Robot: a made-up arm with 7 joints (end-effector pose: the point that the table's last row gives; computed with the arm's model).
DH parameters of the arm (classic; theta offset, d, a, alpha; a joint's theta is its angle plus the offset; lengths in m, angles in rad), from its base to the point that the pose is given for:
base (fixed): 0 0 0 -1.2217
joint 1: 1.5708 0 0 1.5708
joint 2: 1.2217 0 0 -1.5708
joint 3: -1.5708 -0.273 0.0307 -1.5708
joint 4: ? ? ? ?
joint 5: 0 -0.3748 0 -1.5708
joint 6: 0 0 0 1.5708
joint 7: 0 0 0 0
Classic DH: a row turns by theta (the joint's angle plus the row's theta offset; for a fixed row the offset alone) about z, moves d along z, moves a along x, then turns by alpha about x.
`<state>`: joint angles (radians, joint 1 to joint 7).
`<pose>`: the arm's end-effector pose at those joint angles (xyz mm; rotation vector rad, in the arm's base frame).
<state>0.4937 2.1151 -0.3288 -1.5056 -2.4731 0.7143 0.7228</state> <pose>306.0 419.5 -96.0 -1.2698 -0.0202 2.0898</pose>
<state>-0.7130 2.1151 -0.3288 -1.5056 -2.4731 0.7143 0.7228</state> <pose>327.4 270.2 314.1 -2.0728 -0.2331 0.8350</pose>
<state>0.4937 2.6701 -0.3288 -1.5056 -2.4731 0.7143 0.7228</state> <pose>400.6 338.5 61.5 -0.8363 -0.3004 1.7816</pose>
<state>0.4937 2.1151 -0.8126 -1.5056 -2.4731 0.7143 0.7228</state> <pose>139.2 480.0 -170.4 -0.8157 -0.0346 2.5108</pose>
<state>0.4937 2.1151 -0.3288 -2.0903 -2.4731 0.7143 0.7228</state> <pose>270.3 225.6 -188.0 -1.1554 0.7196 1.9940</pose>
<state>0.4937 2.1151 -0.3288 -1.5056 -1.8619 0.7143 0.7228</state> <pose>306.0 419.5 -96.0 -1.8710 0.0880 2.3414</pose>
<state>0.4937 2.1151 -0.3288 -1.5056 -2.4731 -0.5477 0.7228</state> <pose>306.0 419.5 -96.0 -0.5134 -1.4066 2.5747</pose>
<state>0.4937 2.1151 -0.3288 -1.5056 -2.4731 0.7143 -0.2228</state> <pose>306.0 419.5 -96.0 -0.9716 -0.5167 1.2621</pose>
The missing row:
joint 4: 0 0 -0.0454 1.5708
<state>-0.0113 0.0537 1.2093 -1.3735 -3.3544 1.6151 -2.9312</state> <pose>143.1 384.1 -369.4 1.3686 -2.5783 -0.1520</pose>
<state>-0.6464 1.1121 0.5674 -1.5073 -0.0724 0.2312 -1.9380</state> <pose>329.5 325.8 252.6 2.6475 -0.0467 -0.8049</pose>
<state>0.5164 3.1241 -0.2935 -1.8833 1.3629 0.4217 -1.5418</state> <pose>406.1 191.0 2.8 0.9340 1.0757 -2.4377</pose>
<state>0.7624 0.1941 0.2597 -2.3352 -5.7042 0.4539 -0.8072</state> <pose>191.8 163.1 -222.3 0.4882 -1.1224 -0.3693</pose>
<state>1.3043 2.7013 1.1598 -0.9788 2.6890 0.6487 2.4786</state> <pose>585.1 145.0 83.3 -1.1686 0.2740 2.4098</pose>
